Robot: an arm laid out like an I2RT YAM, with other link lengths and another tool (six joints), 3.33 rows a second.
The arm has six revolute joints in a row. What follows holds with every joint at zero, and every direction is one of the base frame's. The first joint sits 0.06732 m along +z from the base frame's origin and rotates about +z. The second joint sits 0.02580 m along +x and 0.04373 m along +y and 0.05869 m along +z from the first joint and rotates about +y. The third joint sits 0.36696 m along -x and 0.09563 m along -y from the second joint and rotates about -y. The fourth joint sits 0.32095 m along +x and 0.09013 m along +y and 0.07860 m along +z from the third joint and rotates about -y. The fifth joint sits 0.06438 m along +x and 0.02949 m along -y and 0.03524 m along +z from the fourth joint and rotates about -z. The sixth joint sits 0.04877 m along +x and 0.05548 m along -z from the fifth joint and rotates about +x. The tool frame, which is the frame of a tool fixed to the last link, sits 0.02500 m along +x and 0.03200 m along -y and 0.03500 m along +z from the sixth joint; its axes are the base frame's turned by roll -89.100, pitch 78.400 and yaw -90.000 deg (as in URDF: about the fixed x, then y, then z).
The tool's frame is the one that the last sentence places.
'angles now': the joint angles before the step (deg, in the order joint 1, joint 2, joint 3, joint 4, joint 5, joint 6). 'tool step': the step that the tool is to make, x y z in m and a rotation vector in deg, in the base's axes. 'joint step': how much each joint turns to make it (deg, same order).
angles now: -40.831 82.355 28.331 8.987 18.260 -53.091
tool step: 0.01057 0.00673 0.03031 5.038 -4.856 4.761
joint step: 0.572 -3.637 3.887 -7.610 -7.905 2.026
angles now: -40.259 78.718 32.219 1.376 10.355 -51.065
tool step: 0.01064 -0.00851 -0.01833 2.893 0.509 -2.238
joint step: 0.619 4.796 1.003 0.909 0.591 3.434
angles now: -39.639 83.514 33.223 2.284 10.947 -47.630
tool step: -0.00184 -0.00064 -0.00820 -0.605 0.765 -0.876
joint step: 0.000 0.952 -0.931 1.676 1.295 0.015
